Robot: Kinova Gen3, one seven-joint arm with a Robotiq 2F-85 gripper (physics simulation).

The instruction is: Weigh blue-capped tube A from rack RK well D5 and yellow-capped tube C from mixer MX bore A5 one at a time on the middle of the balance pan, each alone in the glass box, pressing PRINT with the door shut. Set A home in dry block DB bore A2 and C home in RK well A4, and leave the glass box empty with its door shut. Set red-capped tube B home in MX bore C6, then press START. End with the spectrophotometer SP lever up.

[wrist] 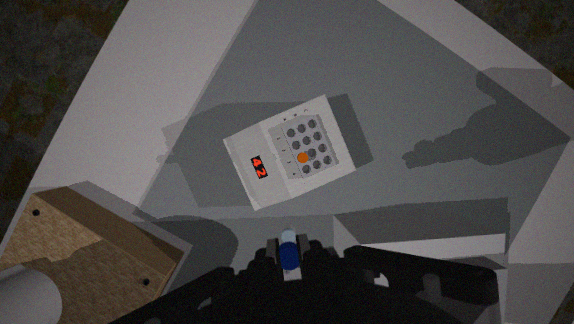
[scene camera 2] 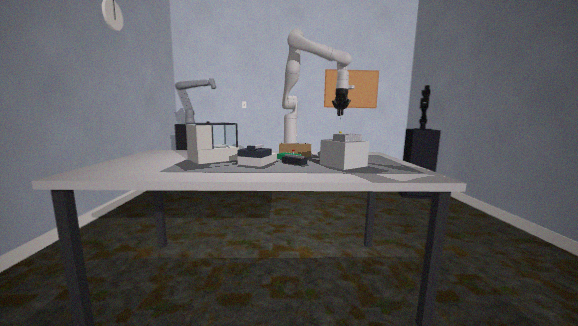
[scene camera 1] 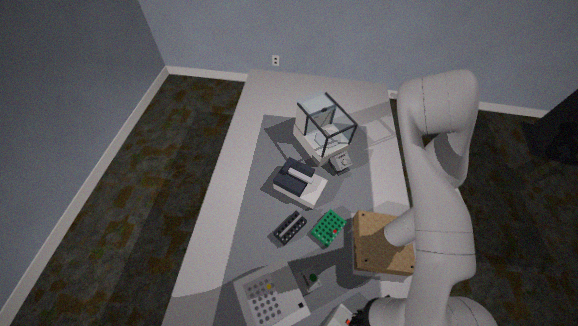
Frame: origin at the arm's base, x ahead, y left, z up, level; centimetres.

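Seen in the pictures: gripper, fingertip midpoint: [wrist: 289,252] [scene camera 2: 339,116] [scene camera 1: 357,315]; arm's base, link origin: [wrist: 31,301] [scene camera 2: 290,143] [scene camera 1: 395,234].
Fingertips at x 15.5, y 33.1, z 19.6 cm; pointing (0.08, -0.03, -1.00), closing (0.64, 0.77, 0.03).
Offsets run from my fingertips to a thing's top centre. "spot": to the spot under its first point.
My gripper [scene camera 2: 340,113] [wrist: 289,252] is shut on blue-capped tube A {dx -0.4, dy +0.4, dz +2.4 cm} [wrist: 289,256], held upright high above the table. Dry block DB {dx -2.3, dy +4.9, dz -19.5 cm} [wrist: 243,162] is a white box reading 42, ahead of the gripper in the wrist view; an orange cap {dx -1.0, dy +5.7, dz -17.8 cm} [wrist: 302,157] sits in one bore. Yellow-capped tube C {dx +23.8, dy -0.2, dz -8.2 cm} [scene camera 1: 268,286] [scene camera 2: 340,132] stands in mixer MX {dx +19.3, dy -0.8, dz -9.5 cm} [scene camera 1: 288,285] [scene camera 2: 344,154]. Red-capped tube B {dx +6.9, dy -27.6, dz -21.1 cm} [scene camera 1: 335,231] stands in green rack RK {dx +9.2, dy -29.6, dz -23.5 cm} [scene camera 1: 328,225]. The balance's glass box [scene camera 1: 306,125] [scene camera 2: 237,136] shows no tube; its door state is unclear. SP appears to be the navy-and-white instrument {dx +25.7, dy -44.7, dz -16.3 cm} [scene camera 1: 316,192] [scene camera 2: 256,159]; its lever state is unclear.
The green START button {dx +11.1, dy -8.5, dz -19.0 cm} [scene camera 1: 313,277] is beside the mixer. A small box with a round button {spot: dx +10.4, dy -60.0, dz -19.5 cm} [scene camera 1: 341,161] is beside the balance. A black rack {dx +24.1, dy -24.5, dz -21.7 cm} [scene camera 1: 290,228] [scene camera 2: 294,160] is left of the green rack. The wooden arm base [scene camera 1: 370,230] [wrist: 55,220] is at the side.
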